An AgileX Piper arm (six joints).
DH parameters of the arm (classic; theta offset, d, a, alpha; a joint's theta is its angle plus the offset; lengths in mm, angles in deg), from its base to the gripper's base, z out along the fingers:
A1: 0 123 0 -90
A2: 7.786 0 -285 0
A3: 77.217 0 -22 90
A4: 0 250.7 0 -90
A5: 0 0 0 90
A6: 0 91 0 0
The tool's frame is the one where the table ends.
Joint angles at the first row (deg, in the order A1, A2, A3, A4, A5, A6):
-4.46 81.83 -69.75 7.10 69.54 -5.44
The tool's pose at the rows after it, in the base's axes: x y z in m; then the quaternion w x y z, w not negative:
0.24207 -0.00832 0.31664 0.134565 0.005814 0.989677 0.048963
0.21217 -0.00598 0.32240 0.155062 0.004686 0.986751 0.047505
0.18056 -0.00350 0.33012 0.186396 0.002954 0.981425 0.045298
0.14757 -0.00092 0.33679 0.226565 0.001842 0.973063 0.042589
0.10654 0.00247 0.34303 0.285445 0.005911 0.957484 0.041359
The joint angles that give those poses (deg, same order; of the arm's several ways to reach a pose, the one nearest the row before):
-4.46 75.52 -65.02 7.10 69.54 -5.40
-4.46 68.68 -60.61 7.10 69.59 -5.38
-4.46 61.10 -56.92 7.10 69.82 -5.33
-4.46 52.90 -53.56 7.10 69.93 -5.16
-4.46 42.36 -50.19 7.22 70.06 -4.22

